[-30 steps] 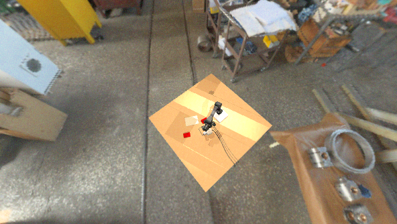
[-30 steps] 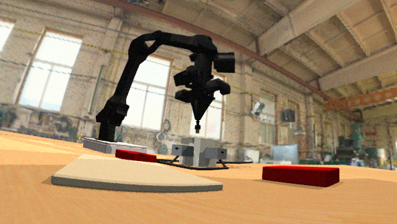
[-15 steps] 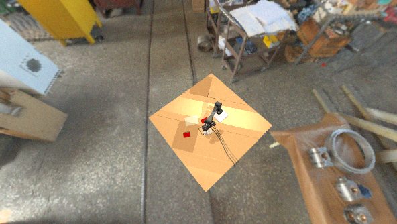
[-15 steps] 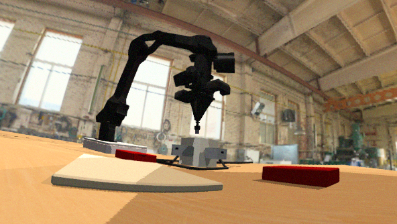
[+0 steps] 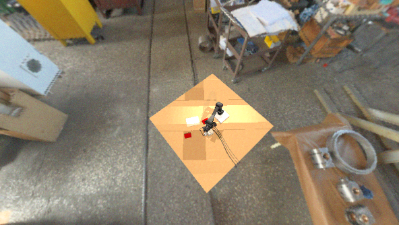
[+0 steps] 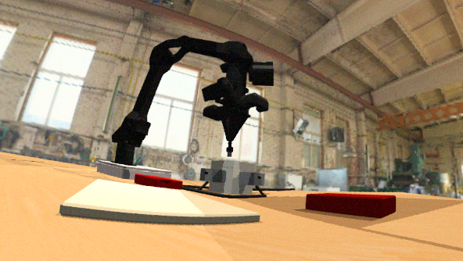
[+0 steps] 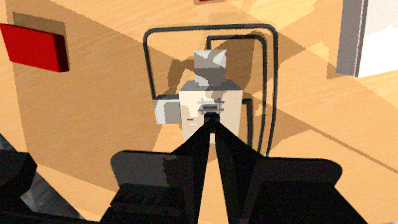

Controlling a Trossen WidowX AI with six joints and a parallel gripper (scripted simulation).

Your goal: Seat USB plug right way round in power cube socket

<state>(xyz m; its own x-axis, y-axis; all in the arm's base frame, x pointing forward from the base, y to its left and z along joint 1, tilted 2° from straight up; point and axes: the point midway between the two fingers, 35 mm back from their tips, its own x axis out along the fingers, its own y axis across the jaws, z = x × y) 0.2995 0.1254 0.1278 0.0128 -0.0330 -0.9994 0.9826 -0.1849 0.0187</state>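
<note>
My gripper tip is now 6 cm above the USB socket. Also, from my gripper tip: flat white plate: 10 cm ahead, 27 cm to the right, 12 cm below; USB plug: 2 cm below.
</note>
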